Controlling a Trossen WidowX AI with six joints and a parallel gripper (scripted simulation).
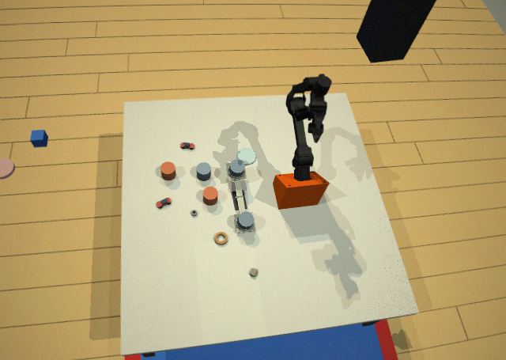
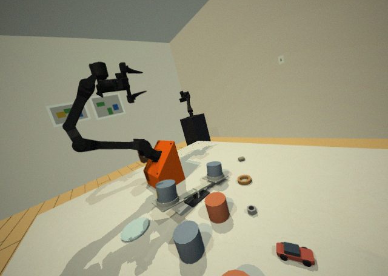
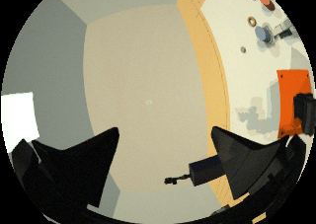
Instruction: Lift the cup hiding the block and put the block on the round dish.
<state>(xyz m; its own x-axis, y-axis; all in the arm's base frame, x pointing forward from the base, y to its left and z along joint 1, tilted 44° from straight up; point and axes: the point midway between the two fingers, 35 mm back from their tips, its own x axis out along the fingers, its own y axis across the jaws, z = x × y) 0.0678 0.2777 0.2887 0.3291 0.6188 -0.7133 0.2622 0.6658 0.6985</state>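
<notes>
Right now my gripper tip is 25 cm short of the grey block, 7 cm to the right of it and 52 cm above it. Also, from my gripper tip: balance 24 cm ahead, 6 cm to the right, 52 cm below; pale blue round dish 14 cm ahead, 30 cm to the right, 56 cm below; nut 47 cm ahead, 4 cm to the right, 55 cm below.
</notes>
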